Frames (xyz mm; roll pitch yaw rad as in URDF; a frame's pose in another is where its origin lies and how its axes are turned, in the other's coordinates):
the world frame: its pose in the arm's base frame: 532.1 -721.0 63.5 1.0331 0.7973 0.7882
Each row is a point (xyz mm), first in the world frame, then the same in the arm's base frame.
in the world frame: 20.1 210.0 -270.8
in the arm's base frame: 321.8 -450.1 78.2
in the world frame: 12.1 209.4 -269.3
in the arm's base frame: 319.2 -455.0 84.1
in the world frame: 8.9 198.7 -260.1
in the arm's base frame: 324.8 -468.3 83.3
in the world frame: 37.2 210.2 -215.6
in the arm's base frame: 378.2 -460.5 85.9
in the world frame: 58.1 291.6 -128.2
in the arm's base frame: 470.0 -415.5 151.0
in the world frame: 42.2 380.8 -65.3
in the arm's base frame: 523.0 -374.1 238.4
